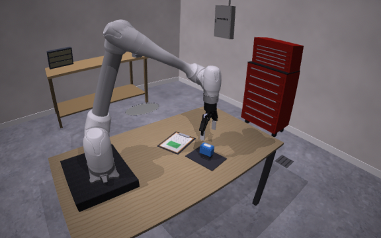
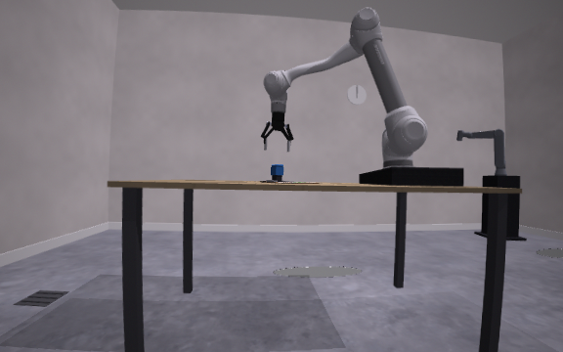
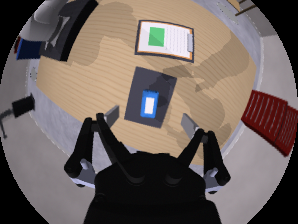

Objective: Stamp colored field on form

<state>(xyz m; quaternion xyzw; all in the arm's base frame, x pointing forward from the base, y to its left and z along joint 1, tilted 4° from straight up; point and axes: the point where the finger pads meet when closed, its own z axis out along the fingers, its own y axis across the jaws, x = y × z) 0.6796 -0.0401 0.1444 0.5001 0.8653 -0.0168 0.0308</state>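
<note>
The stamp is 140 mm below my hand. From my hand the other things lie so: clipboard: 270 mm to the left, 190 mm below, 80 mm behind; mat: 190 mm below.
</note>
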